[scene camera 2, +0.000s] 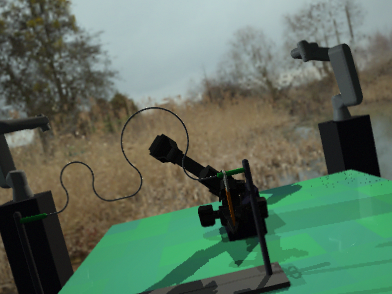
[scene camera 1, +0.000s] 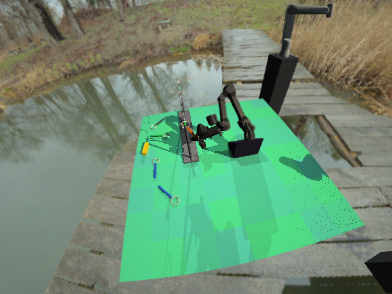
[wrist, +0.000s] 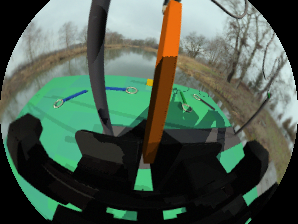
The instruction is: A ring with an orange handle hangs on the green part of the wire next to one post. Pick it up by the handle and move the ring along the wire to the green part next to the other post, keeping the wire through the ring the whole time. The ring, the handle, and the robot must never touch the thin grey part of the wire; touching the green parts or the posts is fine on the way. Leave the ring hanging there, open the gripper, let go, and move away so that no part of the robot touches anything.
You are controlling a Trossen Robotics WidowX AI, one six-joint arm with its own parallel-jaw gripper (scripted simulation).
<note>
In view: the gripper (scene camera 2: 235, 233).
The gripper shows as well in the wrist view (wrist: 147, 123).
</note>
